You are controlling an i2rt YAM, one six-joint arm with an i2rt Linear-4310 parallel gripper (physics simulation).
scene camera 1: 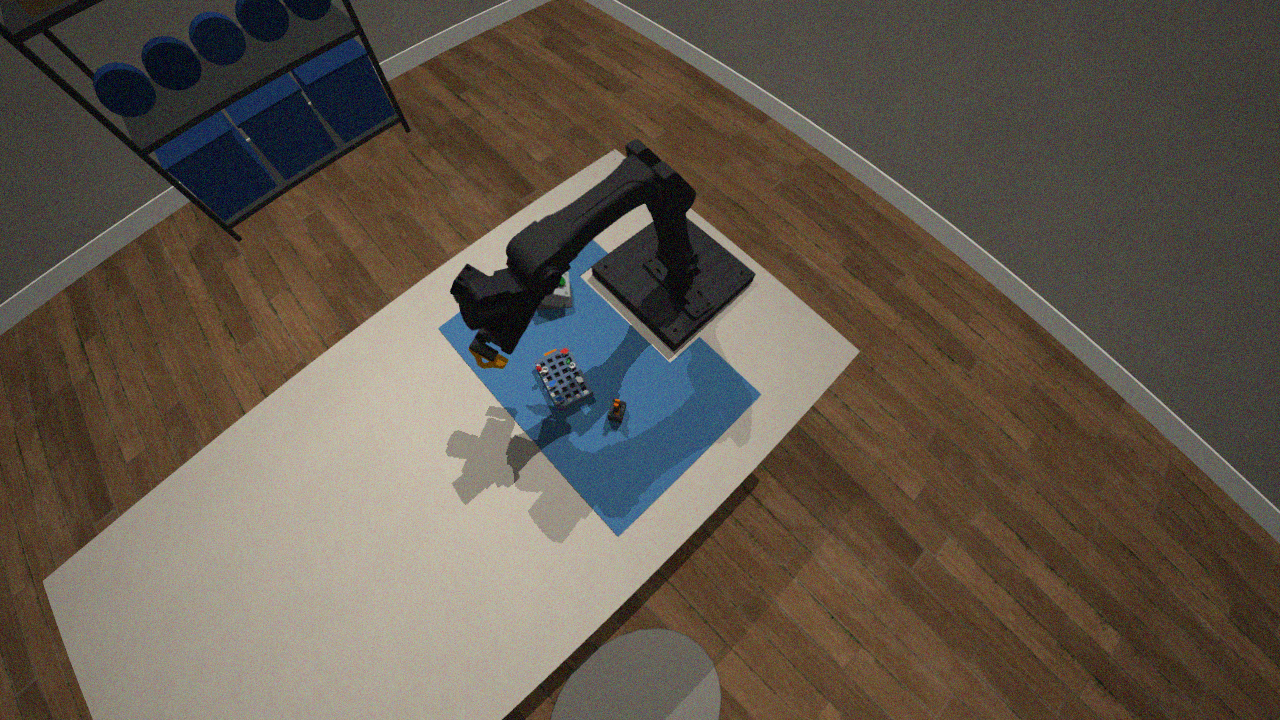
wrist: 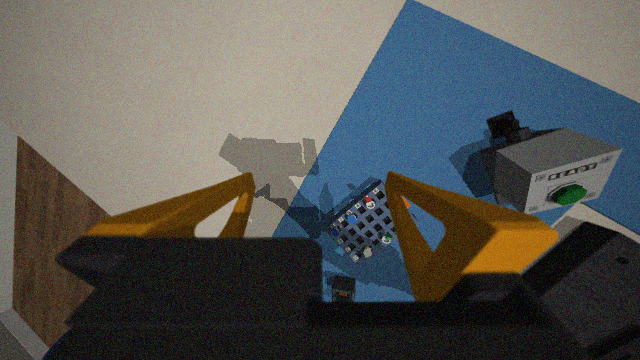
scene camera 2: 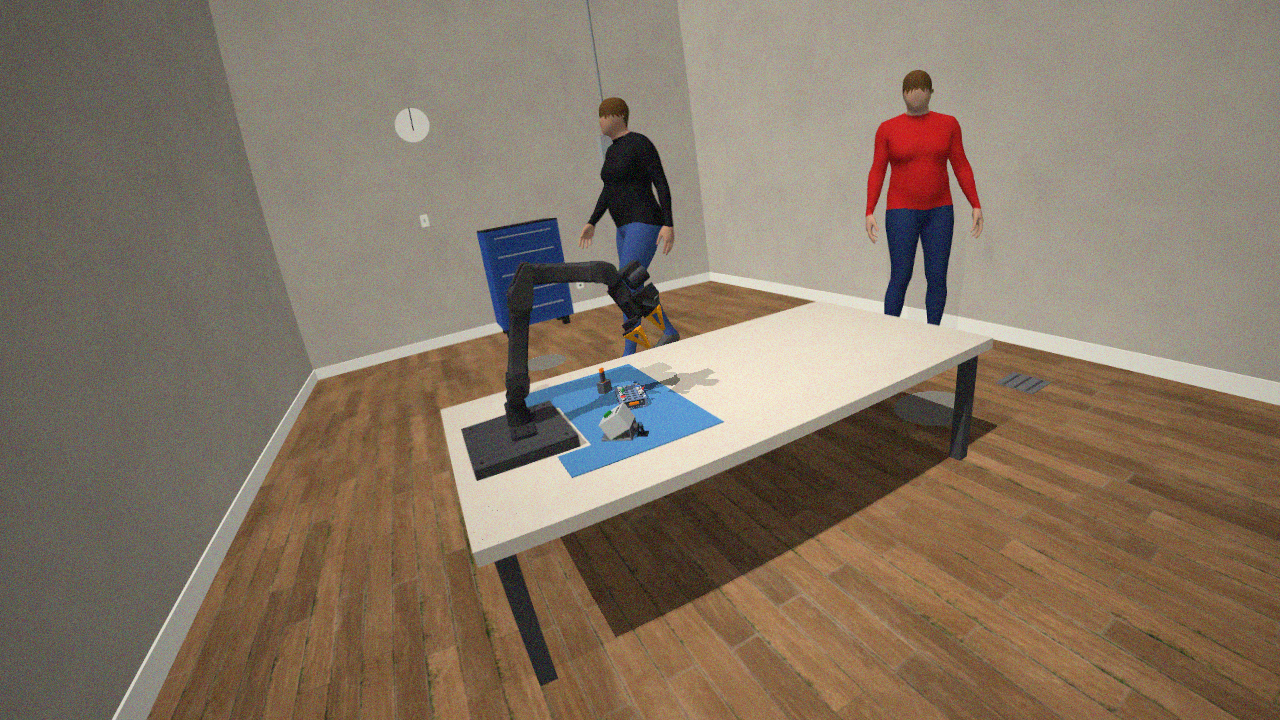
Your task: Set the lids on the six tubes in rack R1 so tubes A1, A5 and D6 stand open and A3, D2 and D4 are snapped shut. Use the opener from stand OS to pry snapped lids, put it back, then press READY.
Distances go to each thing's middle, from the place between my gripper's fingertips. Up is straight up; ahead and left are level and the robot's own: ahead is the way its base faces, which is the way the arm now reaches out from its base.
My gripper is now 19 cm past the box with green READY button (scene camera 2: 619, 424), 16 cm above it and 14 cm to the left of it.
